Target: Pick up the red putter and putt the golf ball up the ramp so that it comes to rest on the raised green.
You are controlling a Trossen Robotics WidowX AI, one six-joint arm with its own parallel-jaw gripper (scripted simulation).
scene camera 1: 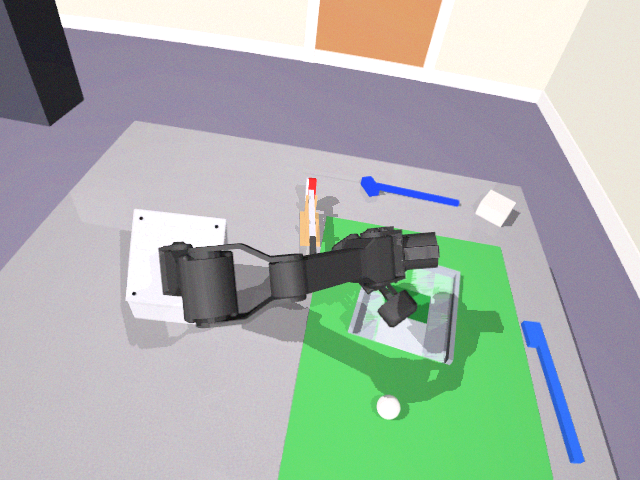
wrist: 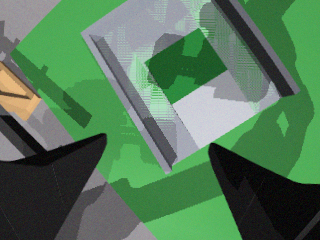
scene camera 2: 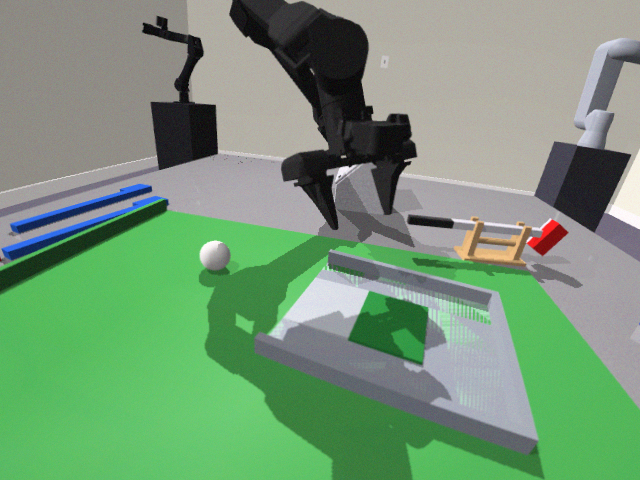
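Note:
My gripper (scene camera 2: 363, 221) open, holding nothing; also in scene camera 1 (scene camera 1: 372, 293) and the wrist view (wrist: 158, 143). White golf ball (scene camera 2: 215, 255). White cube (scene camera 1: 495, 208); in the wrist view the cube is out of frame; in scene camera 2 the cube is out of frame.

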